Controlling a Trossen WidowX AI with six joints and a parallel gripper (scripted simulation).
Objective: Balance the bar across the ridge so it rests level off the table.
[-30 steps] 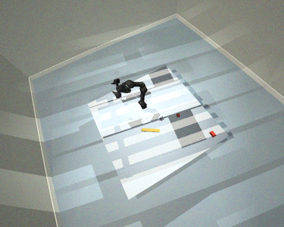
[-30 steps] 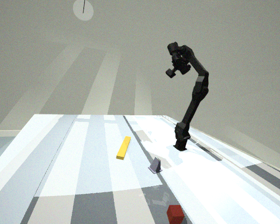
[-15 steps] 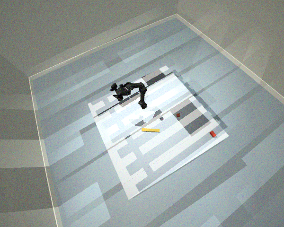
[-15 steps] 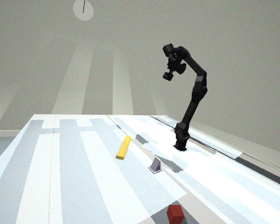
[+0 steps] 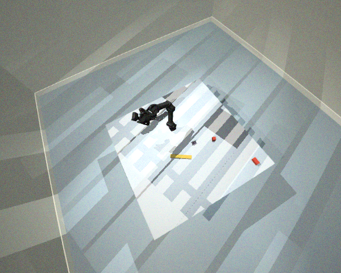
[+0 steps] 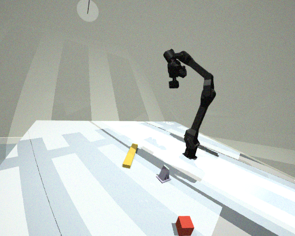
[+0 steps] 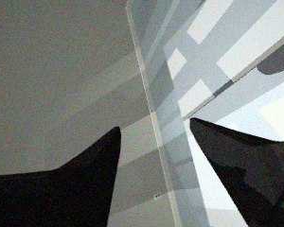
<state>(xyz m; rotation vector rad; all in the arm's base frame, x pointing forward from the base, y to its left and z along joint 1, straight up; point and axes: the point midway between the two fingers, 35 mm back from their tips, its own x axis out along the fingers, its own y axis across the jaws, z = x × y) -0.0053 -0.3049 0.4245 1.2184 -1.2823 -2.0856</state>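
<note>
Right now my gripper tip is 360 mm short of the yellow bar, 240 mm to the right of it and 400 mm above it. The rest, counted from my gripper tip: red cube 370 mm ahead, 630 mm to the left, 390 mm below.
</note>
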